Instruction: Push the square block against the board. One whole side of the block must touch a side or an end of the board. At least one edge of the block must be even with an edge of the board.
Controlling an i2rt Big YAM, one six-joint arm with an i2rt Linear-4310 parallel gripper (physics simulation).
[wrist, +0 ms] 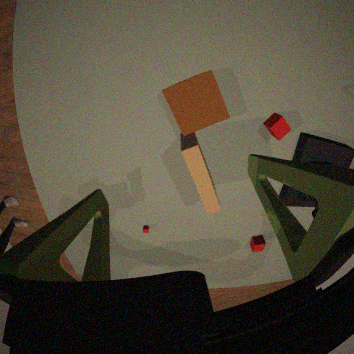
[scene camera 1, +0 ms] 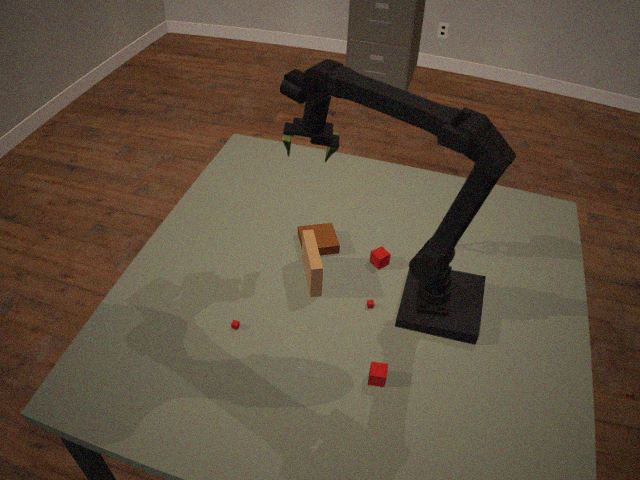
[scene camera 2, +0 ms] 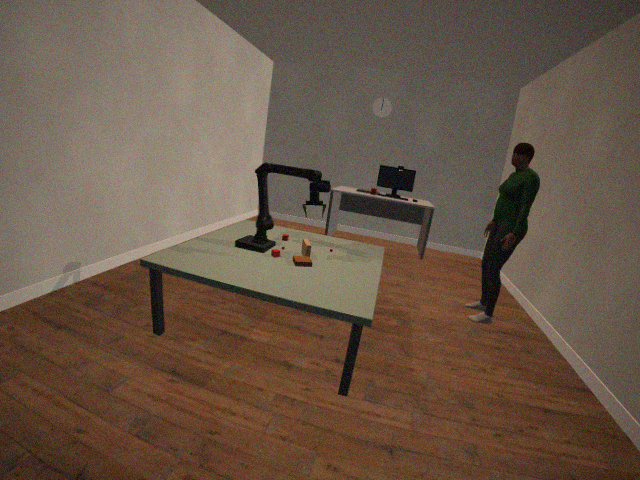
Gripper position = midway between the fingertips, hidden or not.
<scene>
My gripper (scene camera 1: 307,157) is open, with nothing in its grasp. A light wooden board (scene camera 1: 311,259) rests on the table. A square block (scene camera 1: 327,242) rests on the table.
</scene>
